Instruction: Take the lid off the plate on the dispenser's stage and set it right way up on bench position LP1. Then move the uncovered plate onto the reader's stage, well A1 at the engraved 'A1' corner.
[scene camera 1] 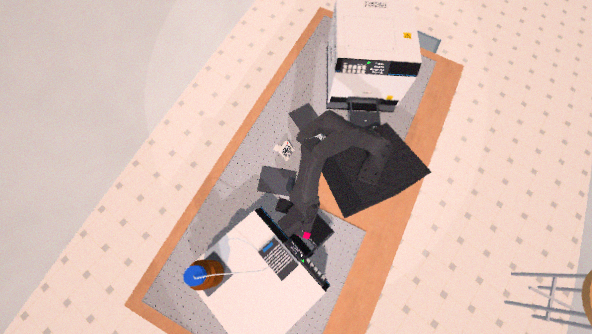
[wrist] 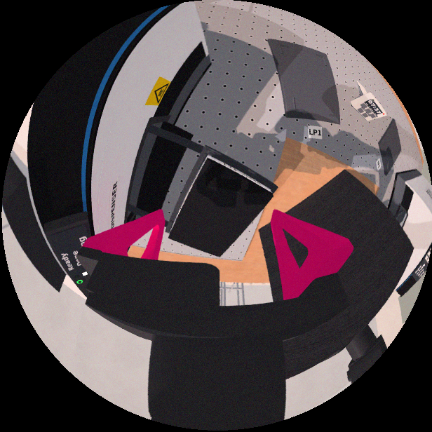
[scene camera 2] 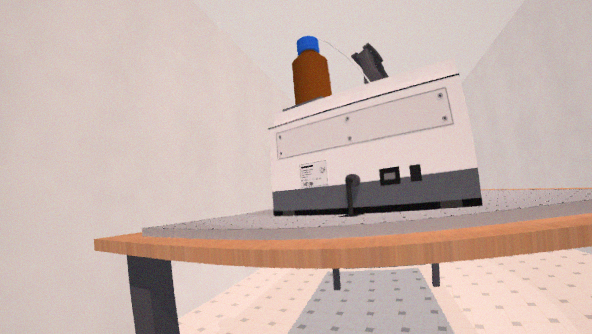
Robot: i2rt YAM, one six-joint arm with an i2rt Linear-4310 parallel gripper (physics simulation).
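Pixels of known places: arm's base, origin of the base link: point(scene camera 1: 375, 161).
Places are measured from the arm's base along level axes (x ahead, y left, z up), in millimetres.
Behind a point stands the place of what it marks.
The dispenser point(scene camera 1: 250, 305) @[x 173, y 630, z -61 mm] point(scene camera 2: 370, 150) @[x 227, y 733, z -183 mm] point(wrist: 117, 145) is a white instrument with a dark front panel. A flat black rectangle point(scene camera 1: 322, 231) @[x 58, y 288, z -181 mm] point(wrist: 220, 200), which looks like the plate, lies in the dark frame of its stage point(wrist: 175, 135); lid and plate cannot be told apart. My gripper point(wrist: 217, 215) is open, with magenta fingers apart and nothing between them; in the wrist view they appear on either side of the plate's near part, above it. In scene camera 1 one magenta fingertip shows near the stage. The grey pad point(scene camera 1: 276, 181) @[x 335, y 168, z -272 mm] point(wrist: 307, 82) beside the LP1 label point(wrist: 315, 132) carries nothing. The reader's stage point(scene camera 1: 365, 118) @[x 97, y -273, z -191 mm] is dark and bare.
The white reader point(scene camera 1: 375, 37) @[x 207, y -485, z 60 mm] stands at the bench's other end. A second grey pad point(scene camera 1: 303, 117) @[x 372, y -185, z -272 mm] point(wrist: 390, 145) and a small timer point(scene camera 1: 286, 149) @[x 359, y 21, z -233 mm] point(wrist: 369, 106) lie between the instruments. A brown bottle point(scene camera 1: 214, 274) @[x 287, y 574, z 136 mm] point(scene camera 2: 312, 77) @[x 326, y 645, z 7 mm] stands on the dispenser. The arm's black base plate point(scene camera 1: 395, 175) @[x -78, y 29, z 25 mm] point(wrist: 350, 220) is alongside.
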